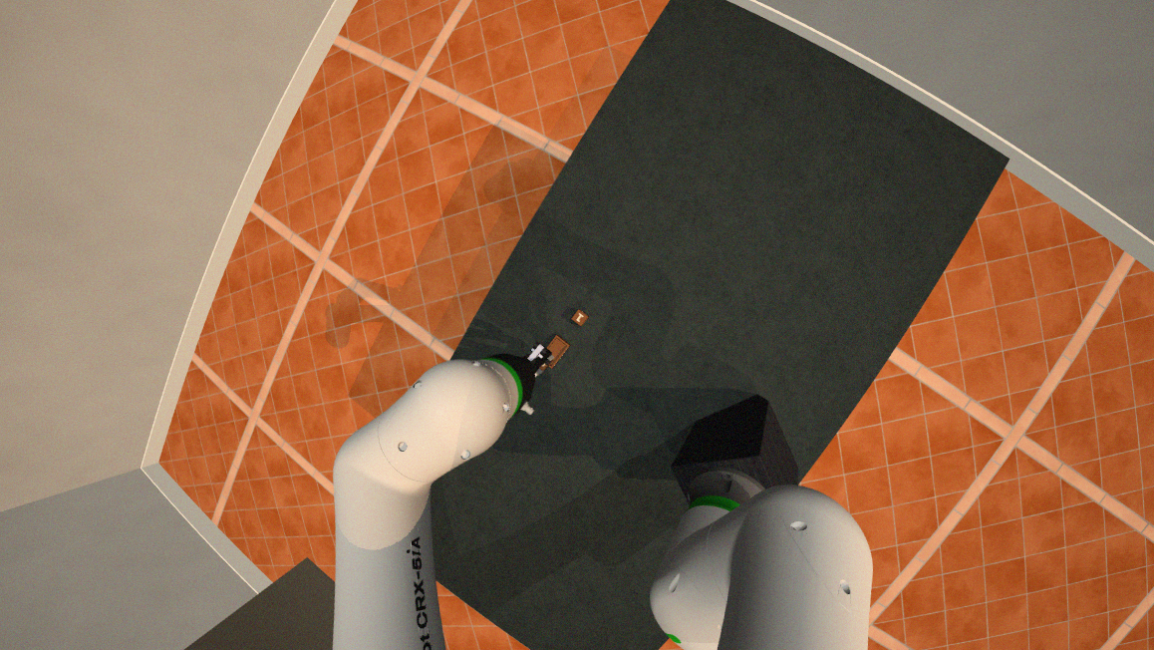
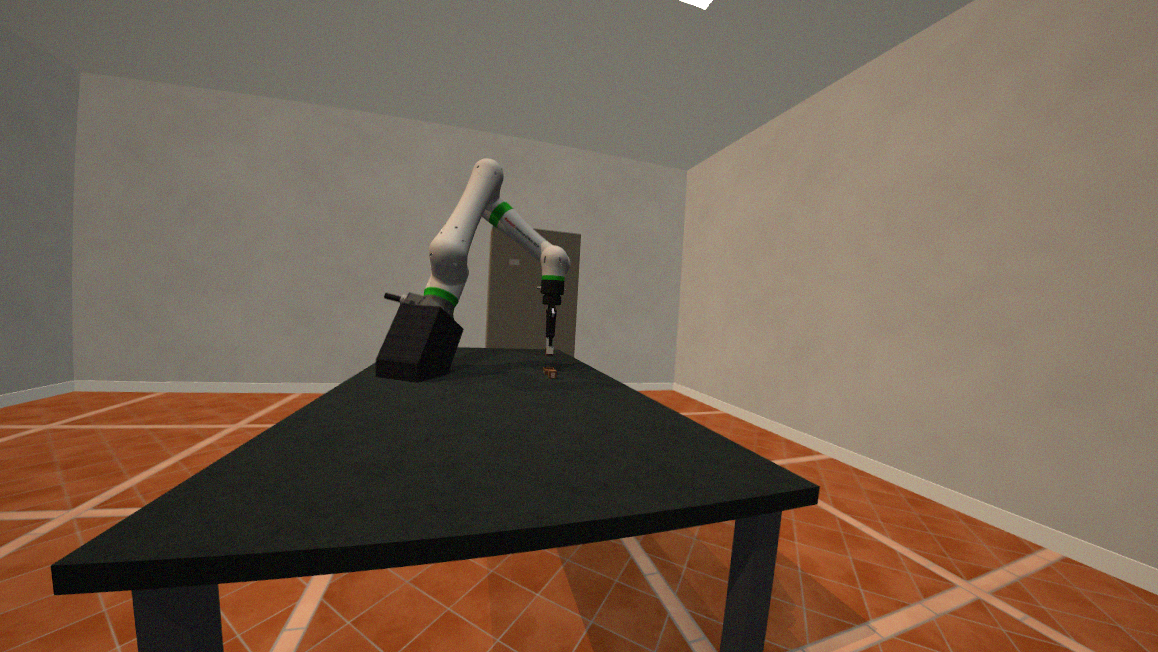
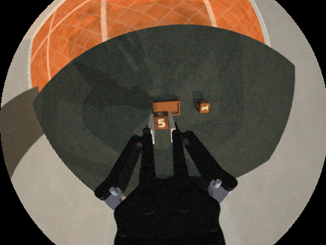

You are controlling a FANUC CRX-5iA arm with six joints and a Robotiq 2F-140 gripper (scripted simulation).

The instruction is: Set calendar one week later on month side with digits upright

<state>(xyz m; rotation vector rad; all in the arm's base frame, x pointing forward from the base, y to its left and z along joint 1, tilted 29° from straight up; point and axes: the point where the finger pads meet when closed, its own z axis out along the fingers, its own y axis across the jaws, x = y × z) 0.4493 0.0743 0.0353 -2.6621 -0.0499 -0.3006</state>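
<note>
Now: the brown tray 10 cm below my hand and 2 cm to the right of it. From my hand the other things lie so: brown cube (3 cm below).
</note>
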